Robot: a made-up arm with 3 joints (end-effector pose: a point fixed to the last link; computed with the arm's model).
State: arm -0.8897 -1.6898 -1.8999
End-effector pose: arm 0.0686 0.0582 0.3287 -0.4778 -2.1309 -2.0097
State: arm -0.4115 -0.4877 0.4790
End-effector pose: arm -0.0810 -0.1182 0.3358 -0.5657 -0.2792 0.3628
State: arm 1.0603 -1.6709 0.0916
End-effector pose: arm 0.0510 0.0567 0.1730 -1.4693 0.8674 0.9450
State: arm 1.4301 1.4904 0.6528
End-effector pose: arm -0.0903 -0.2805 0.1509 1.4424 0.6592 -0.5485
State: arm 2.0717 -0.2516 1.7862
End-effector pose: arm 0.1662 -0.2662 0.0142 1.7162 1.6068 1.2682
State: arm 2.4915 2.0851 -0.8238
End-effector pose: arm -0.1229 -0.2420 0.1754 -0.1739 -1.5487 2.3012
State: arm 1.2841 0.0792 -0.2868
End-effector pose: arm 0.1704 -0.1578 0.1686 -0.1166 1.2854 -0.2969
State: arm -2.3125 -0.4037 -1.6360
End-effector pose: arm -0.2366 -0.0889 0.1579 1.7352 -1.9460 -1.1972
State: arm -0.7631 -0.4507 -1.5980
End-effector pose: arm -0.0057 -0.0788 0.3912 0.2709 -0.9425 -1.6570
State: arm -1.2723 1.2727 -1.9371
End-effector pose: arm 0.0624 -0.2853 0.3246 1.5053 0.2791 -0.7546
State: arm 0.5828 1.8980 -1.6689
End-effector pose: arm 0.0858 -0.2481 -0.0059 1.1140 1.9250 -1.5925
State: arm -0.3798 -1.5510 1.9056
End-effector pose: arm -0.0279 0.0474 0.3821 -1.2216 1.1592 1.1898
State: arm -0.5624 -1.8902 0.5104
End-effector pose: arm -0.0298 0.0740 0.1983 -1.8410 0.0911 -0.1752
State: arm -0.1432 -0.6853 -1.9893
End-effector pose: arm 0.1523 -0.0649 0.3617 -0.3060 -0.7712 -1.9440
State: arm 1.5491 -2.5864 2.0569
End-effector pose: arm -0.0166 0.1548 0.0866 0.4661 -1.6814 -1.2591
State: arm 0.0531 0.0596 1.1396
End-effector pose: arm 0.0122 -0.2773 0.3177 0.0832 0.0133 1.1374
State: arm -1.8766 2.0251 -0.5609
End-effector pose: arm 0.0614 -0.2455 0.2429 1.4574 -0.6600 1.3861
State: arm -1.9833 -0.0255 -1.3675
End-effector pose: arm -0.2116 -0.1366 0.2168 1.3130 -1.6390 -0.8883
